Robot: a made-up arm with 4 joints.
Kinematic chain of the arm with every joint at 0, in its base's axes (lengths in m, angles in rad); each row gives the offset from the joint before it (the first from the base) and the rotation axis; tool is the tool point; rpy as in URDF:
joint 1: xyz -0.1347 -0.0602 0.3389 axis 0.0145 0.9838 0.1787
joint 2: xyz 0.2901 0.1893 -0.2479 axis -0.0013 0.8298 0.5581
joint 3: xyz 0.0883 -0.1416 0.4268 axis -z
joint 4: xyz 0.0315 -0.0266 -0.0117 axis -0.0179 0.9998 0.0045
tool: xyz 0.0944 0.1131 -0.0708 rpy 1.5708 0 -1.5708
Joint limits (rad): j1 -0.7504..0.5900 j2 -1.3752..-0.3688 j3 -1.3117..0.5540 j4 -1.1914..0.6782
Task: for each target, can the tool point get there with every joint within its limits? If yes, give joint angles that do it. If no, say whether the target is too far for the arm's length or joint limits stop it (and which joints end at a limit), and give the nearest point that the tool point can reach.
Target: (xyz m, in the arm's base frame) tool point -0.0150 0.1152 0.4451
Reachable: yes | joints -0.1670 -1.0155 -0.4640 0.0923
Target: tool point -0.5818 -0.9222 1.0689
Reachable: no: too far | nearest point -0.1120 -0.0627 0.7316 | short by 1.036 m
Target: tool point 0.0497 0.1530 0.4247
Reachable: yes | joints 0.2303 -0.7892 -0.7783 -0.2552
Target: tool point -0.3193 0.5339 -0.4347
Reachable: no: joint limits stop it (at a limit: joint 2, joint 3, joint 4) | nearest point -0.1665 0.1828 0.2216 | short by 0.760 m
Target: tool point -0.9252 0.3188 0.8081
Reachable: no: joint limits stop it (at a limit: joint 1, joint 4) | nearest point -0.2449 0.0838 0.5092 | short by 0.779 m
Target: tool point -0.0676 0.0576 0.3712
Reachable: yes | joints 0.4814 -1.2594 0.2592 0.2477
